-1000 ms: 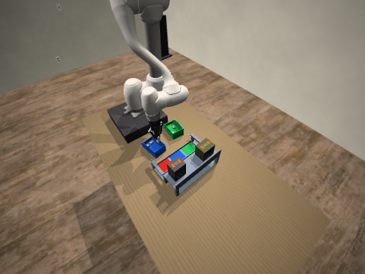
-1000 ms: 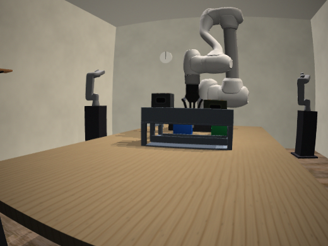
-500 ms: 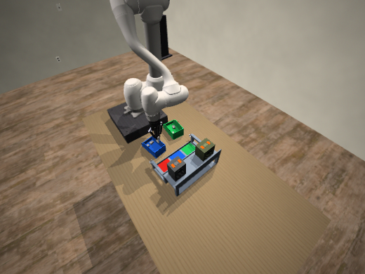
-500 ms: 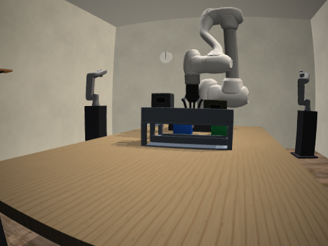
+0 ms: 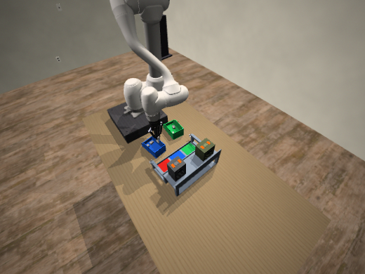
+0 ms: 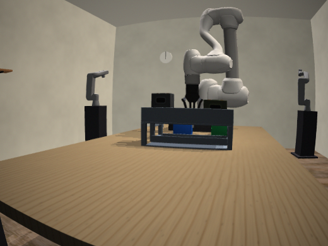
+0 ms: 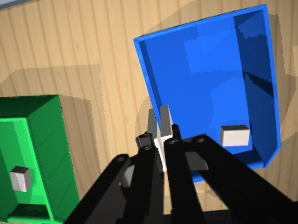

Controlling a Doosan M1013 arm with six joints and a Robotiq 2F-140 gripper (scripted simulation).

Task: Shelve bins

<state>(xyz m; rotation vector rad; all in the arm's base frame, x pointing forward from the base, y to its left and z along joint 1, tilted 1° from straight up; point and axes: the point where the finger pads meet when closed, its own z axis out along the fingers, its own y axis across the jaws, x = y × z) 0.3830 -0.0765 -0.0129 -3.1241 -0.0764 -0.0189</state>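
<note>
Now: the blue bin 5 cm to the right of my hand and 4 cm below it. Also, from my hand: olive box: 34 cm ahead, 13 cm to the left, 7 cm above; then black box: 32 cm ahead, 10 cm to the right, 9 cm above; then green bin: 3 cm behind, 18 cm to the left, 4 cm below.
</note>
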